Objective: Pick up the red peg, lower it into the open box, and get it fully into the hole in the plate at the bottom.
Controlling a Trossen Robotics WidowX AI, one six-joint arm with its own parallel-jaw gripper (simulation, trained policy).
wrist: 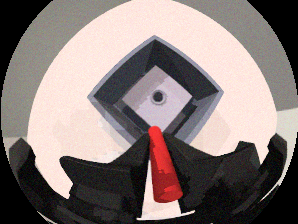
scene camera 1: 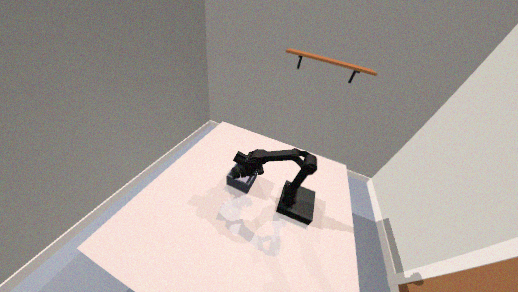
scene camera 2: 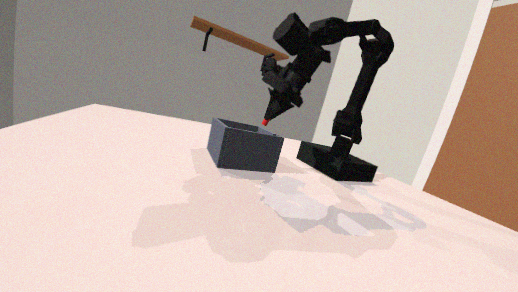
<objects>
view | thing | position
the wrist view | gripper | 156,137
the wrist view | dark box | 106,97
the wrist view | red peg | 166,188
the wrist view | plate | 155,83
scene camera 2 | gripper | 266,119
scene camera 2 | dark box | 232,145
</objects>
